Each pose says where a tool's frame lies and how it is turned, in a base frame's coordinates. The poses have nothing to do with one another.
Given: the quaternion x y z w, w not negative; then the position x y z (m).
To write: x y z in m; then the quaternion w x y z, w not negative. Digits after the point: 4 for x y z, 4 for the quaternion.
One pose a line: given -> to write
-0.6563, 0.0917, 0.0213, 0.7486, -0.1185, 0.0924, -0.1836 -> -0.1185, 0.0924, -0.1836, 0.7486, -0.6563, 0.0917, 0.0213
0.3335, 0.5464, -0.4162, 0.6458, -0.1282, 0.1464, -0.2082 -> -0.1282, 0.1464, -0.2082, 0.6458, 0.3335, 0.5464, -0.4162
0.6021, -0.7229, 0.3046, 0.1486, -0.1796, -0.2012, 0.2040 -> -0.1796, -0.2012, 0.2040, 0.1486, 0.6021, -0.7229, 0.3046
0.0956, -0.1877, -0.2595, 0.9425, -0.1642, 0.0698, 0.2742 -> -0.1642, 0.0698, 0.2742, 0.9425, 0.0956, -0.1877, -0.2595
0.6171, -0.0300, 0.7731, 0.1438, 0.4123, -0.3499, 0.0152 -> 0.4123, -0.3499, 0.0152, 0.1438, 0.6171, -0.0300, 0.7731
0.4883, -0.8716, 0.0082, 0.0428, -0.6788, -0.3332, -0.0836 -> -0.6788, -0.3332, -0.0836, 0.0428, 0.4883, -0.8716, 0.0082
